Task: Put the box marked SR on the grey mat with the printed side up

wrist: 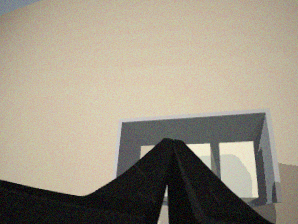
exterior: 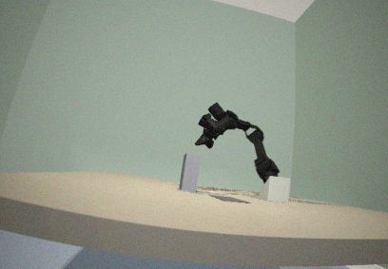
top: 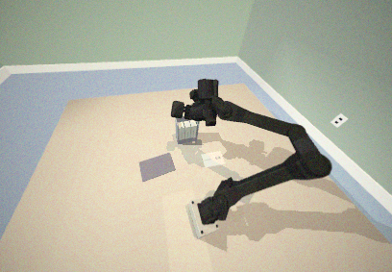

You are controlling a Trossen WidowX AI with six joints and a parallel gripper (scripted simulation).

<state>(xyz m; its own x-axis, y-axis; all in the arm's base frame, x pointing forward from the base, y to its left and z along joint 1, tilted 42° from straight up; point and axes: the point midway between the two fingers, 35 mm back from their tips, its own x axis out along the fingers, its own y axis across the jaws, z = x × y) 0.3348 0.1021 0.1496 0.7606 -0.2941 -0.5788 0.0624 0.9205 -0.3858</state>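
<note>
My gripper tip is 1 cm to the right of the white box marked SR and 13 cm above it. Also, from my gripper tip: grey mat 12 cm behind, 17 cm to the left, 20 cm below; white card 15 cm behind, 10 cm to the right, 20 cm below.
</note>
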